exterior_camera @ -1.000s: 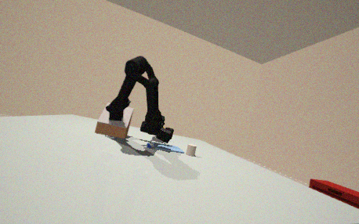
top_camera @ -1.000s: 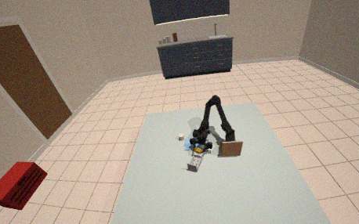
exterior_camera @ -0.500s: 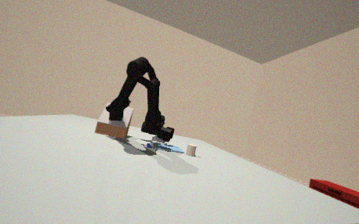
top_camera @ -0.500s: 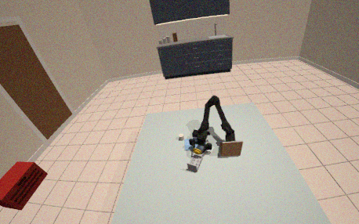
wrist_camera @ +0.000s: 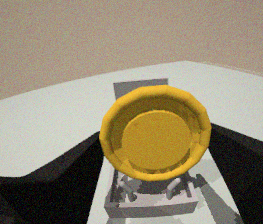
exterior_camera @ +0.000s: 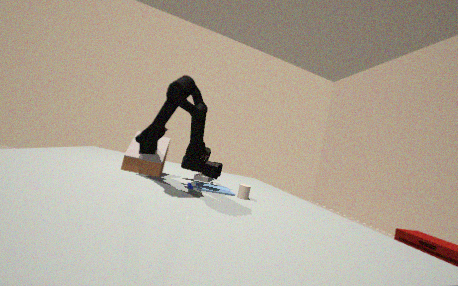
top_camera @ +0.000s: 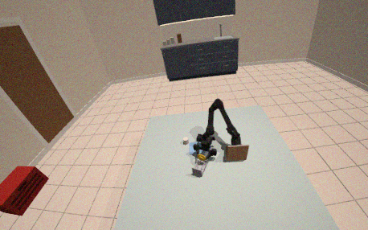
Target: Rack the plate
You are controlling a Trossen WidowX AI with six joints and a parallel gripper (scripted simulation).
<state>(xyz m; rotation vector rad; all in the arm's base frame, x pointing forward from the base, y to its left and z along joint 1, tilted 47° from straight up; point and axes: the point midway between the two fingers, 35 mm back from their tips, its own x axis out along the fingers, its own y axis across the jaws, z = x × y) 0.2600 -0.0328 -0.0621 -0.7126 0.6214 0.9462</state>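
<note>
Now: the grey dish rack 50 mm below my gripper tip, 40 mm to the left of it and 10 mm ahead of it. Round my gripper tip: light blue mat: 170 mm to the right, 70 mm below, 10 mm ahead; then yellow plate: 10 mm to the right; then blue spoon: 200 mm to the right, 90 mm behind, 70 mm below.
</note>
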